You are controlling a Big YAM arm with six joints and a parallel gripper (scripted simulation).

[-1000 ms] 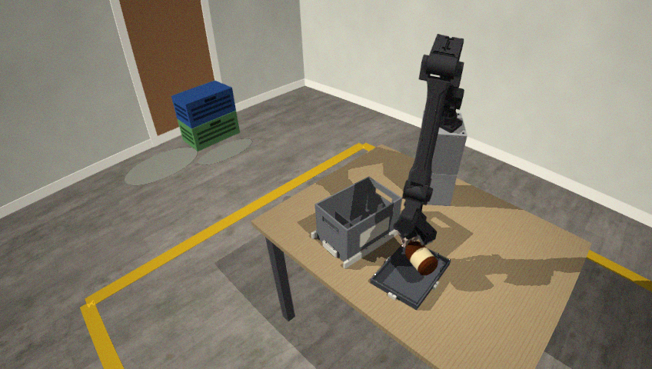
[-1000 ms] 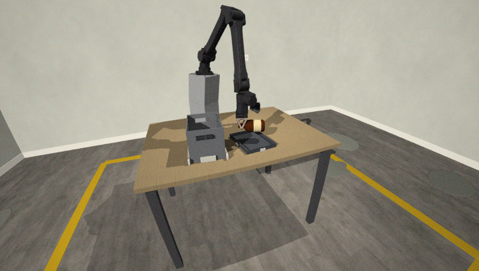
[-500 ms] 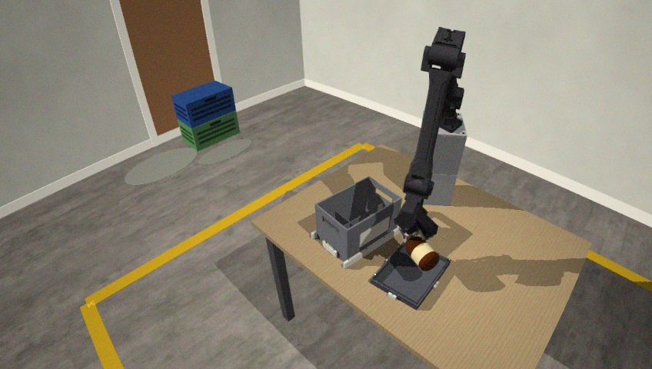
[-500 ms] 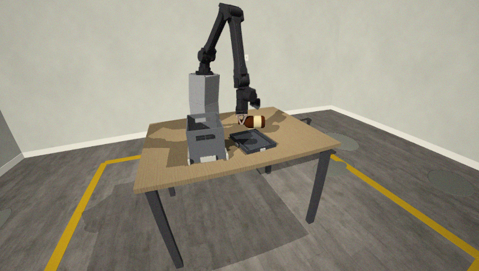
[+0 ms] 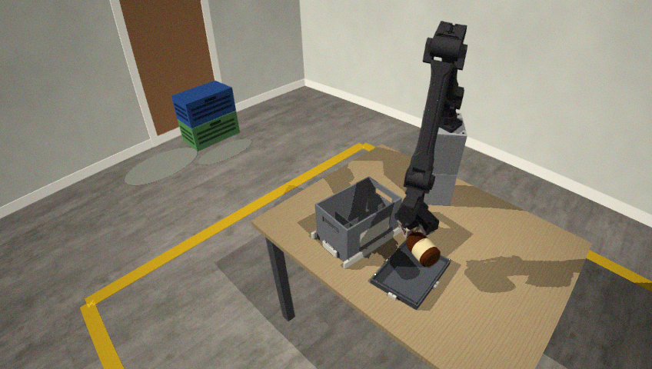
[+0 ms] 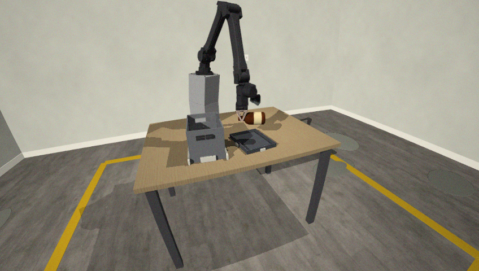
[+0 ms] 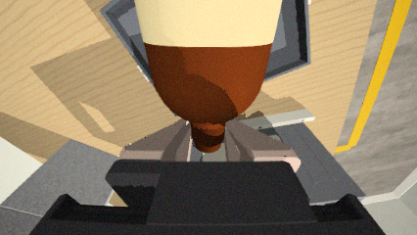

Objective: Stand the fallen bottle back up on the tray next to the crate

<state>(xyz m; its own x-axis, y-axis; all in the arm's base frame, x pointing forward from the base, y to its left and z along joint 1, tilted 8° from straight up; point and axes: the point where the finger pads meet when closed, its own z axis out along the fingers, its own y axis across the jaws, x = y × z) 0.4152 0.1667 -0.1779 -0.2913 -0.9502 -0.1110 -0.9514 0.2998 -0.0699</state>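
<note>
The brown bottle lies 20 mm ahead of my hand and 50 mm to the left of it. The rest, counted from my hand: dark tray: 20 mm ahead, 50 mm to the left, 130 mm below; then grey crate: 20 mm ahead, 230 mm to the right, 60 mm below.
</note>
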